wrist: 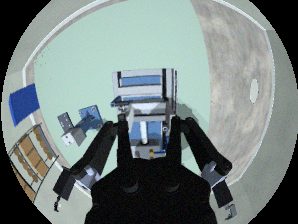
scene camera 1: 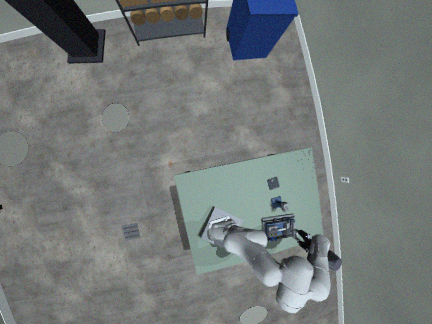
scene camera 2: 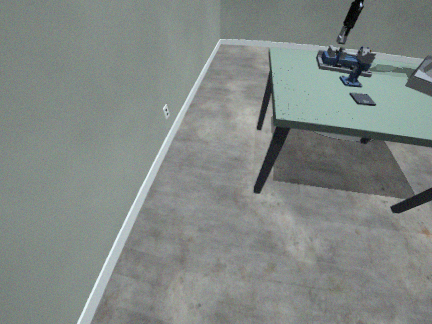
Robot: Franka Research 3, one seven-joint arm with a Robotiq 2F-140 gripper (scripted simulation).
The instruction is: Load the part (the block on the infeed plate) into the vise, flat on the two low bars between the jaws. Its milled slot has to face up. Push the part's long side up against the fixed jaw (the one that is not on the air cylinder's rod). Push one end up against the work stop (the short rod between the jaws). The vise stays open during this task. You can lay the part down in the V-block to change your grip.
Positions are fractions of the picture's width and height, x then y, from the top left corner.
Observation:
In view: my gripper (wrist: 0.50, 0.48) and a part (wrist: 0.49, 0.49).

